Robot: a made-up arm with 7 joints. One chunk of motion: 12 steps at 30 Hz.
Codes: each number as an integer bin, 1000 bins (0 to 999) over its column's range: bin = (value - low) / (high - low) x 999, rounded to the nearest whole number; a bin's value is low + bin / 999 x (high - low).
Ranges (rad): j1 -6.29..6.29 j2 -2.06..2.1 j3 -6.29..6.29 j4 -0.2..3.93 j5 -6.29..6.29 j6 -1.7..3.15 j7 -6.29..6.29
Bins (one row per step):
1: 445 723 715 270 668 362 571
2: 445 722 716 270 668 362 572
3: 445 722 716 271 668 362 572
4: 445 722 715 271 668 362 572
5: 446 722 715 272 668 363 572
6: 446 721 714 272 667 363 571
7: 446 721 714 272 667 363 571
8: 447 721 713 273 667 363 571
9: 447 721 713 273 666 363 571
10: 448 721 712 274 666 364 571
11: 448 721 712 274 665 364 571
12: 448 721 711 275 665 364 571
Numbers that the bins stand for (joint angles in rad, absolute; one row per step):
1: -0.6863 0.9507 2.7137 0.9162 2.1219 0.0575 0.9004
2: -0.6863 0.9465 2.7263 0.9162 2.1219 0.0575 0.9130
3: -0.6863 0.9465 2.7263 0.9204 2.1219 0.0575 0.9130
4: -0.6863 0.9465 2.7137 0.9204 2.1219 0.0575 0.9130
5: -0.6737 0.9465 2.7137 0.9245 2.1219 0.0623 0.9130
6: -0.6737 0.9424 2.7011 0.9245 2.1093 0.0623 0.9004
7: -0.6737 0.9424 2.7011 0.9245 2.1093 0.0623 0.9004
8: -0.6611 0.9424 2.6885 0.9286 2.1093 0.0623 0.9004
9: -0.6611 0.9424 2.6885 0.9286 2.0967 0.0623 0.9004
10: -0.6485 0.9424 2.6759 0.9328 2.0967 0.0672 0.9004
11: -0.6485 0.9424 2.6759 0.9328 2.0841 0.0672 0.9004
12: -0.6485 0.9424 2.6633 0.9369 2.0841 0.0672 0.9004

